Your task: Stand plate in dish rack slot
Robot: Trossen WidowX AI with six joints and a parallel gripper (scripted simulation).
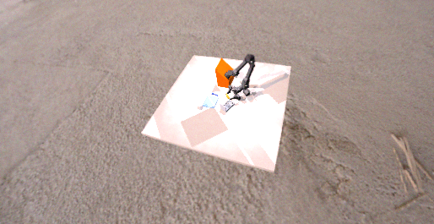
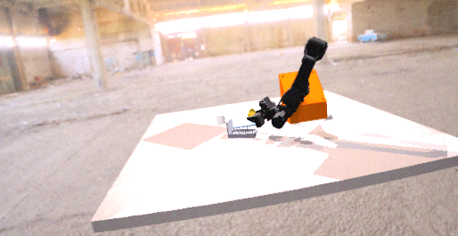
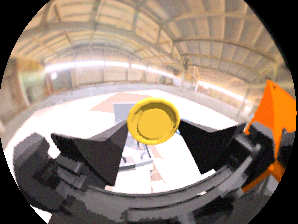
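Right now my gripper tip is 70 mm above the grey dish rack, 50 mm short of it and 20 mm to the right of it. From my gripper tip the other things lie so: blue spoon: 190 mm to the right, 90 mm below, 60 mm behind; yellow plate: 10 mm behind; light blue mat: 180 mm to the right, 90 mm below, 50 mm ahead.
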